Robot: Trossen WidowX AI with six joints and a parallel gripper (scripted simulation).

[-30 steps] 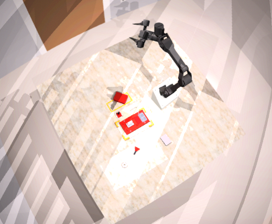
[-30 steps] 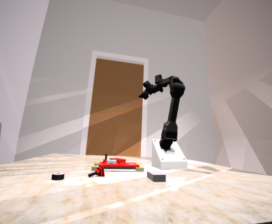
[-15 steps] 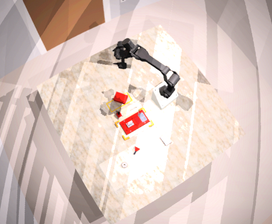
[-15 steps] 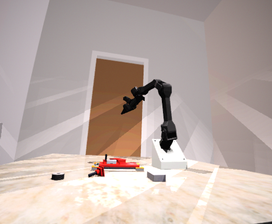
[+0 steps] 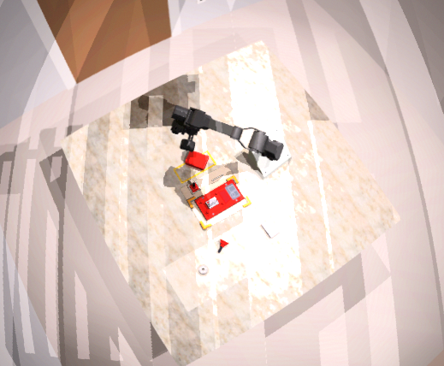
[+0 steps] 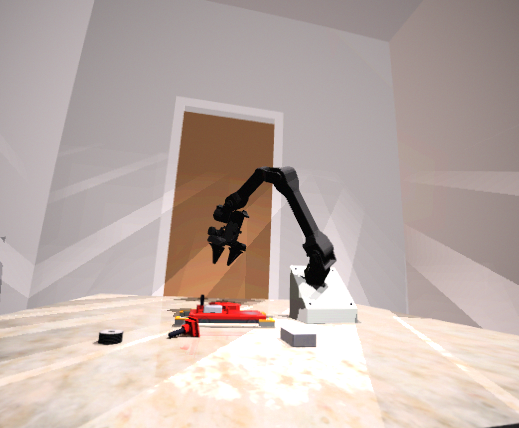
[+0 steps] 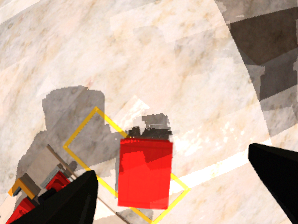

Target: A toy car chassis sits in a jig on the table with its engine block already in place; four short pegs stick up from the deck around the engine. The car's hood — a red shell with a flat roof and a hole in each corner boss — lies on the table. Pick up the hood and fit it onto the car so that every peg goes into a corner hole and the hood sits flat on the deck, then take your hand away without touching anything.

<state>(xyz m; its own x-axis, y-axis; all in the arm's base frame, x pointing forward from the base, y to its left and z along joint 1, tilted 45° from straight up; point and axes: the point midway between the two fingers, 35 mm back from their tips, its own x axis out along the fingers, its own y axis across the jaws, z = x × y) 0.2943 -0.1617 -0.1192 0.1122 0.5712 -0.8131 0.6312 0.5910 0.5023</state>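
Now: gripper tip 20 mm past the red hood, 60 mm to the right of it and 150 mm above it. From my gripper tip the other things lie so: dark round disc 220 mm ahead, 520 mm to the left, 150 mm below.
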